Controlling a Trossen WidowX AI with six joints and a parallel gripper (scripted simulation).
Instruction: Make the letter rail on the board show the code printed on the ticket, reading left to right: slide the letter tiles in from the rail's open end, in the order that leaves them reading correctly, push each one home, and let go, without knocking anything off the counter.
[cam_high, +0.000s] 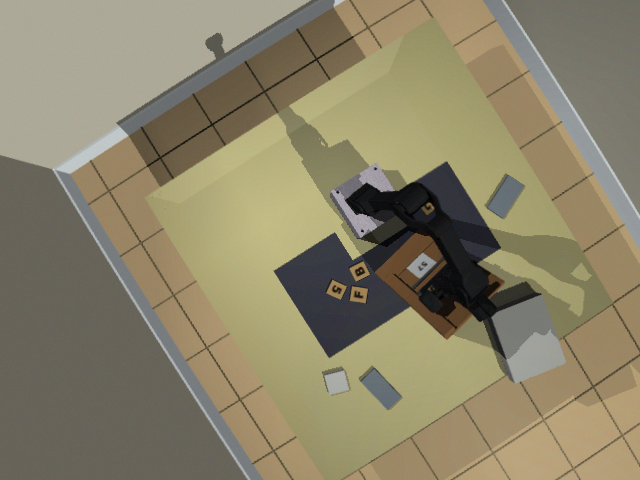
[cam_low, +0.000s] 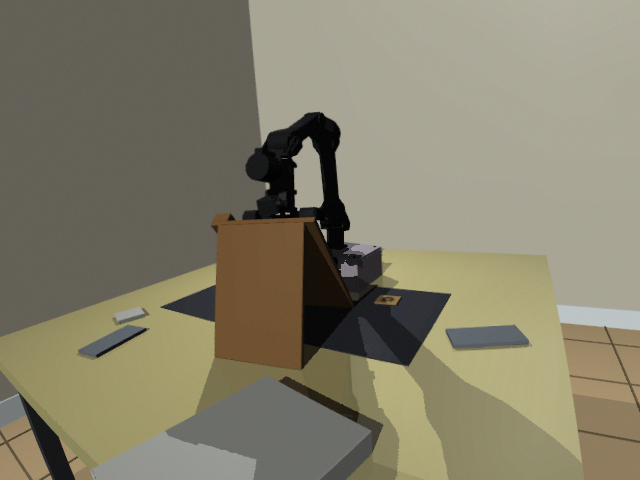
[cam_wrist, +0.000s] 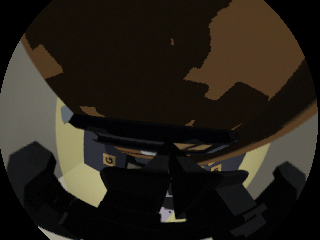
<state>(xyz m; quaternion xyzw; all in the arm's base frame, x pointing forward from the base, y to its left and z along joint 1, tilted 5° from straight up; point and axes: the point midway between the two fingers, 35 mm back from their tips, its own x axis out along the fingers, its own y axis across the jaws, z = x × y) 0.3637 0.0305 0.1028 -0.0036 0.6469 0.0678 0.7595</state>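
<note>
The white ticket is 80 mm below my gripper tip and 60 mm behind it. From my gripper tip the other things lie so: dark mat 180 mm below, 160 mm behind, 50 mm to the right; then small white block 490 mm to the right, 180 mm below, 110 mm ahead; then large grey box 410 mm ahead, 170 mm to the left, 160 mm below.
</note>
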